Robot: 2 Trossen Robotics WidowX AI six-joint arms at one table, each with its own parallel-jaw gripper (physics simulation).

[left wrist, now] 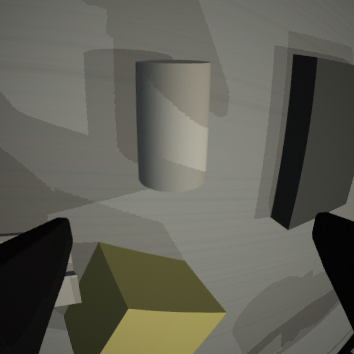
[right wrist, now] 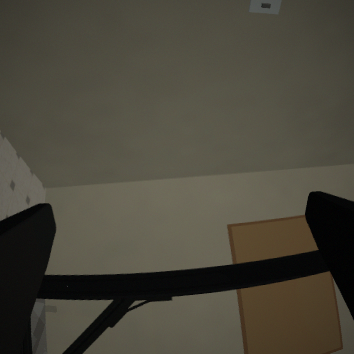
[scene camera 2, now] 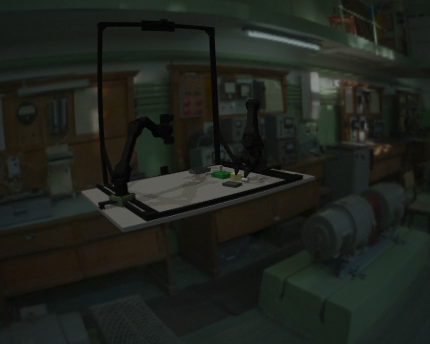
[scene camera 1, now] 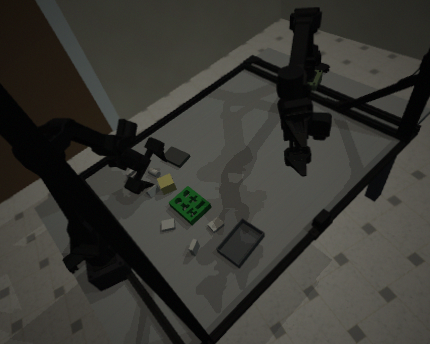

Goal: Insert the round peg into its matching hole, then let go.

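Note:
The round peg (scene camera 1: 154,172) (left wrist: 172,125), a pale grey cylinder, lies on its side on the table near the yellow block. The green board (scene camera 1: 202,213) (scene camera 2: 220,175) has several shaped cut-outs, one of them roundish at its left in scene camera 1. My left gripper (scene camera 1: 159,172) (scene camera 2: 241,174) (left wrist: 196,229) is open and empty, low over the table, with the peg ahead of its fingertips in the left wrist view. My right gripper (scene camera 1: 298,167) (scene camera 2: 172,134) (right wrist: 182,211) is open and empty, raised away from the board.
A yellow block (scene camera 1: 166,184) (left wrist: 155,295) stands between peg and board. A dark slab (scene camera 1: 177,156) (left wrist: 320,140) lies beside the peg. White pieces, among them one (scene camera 1: 167,225) and another (scene camera 1: 215,224), lie around the board. A dark tray (scene camera 1: 252,250) lies beyond them.

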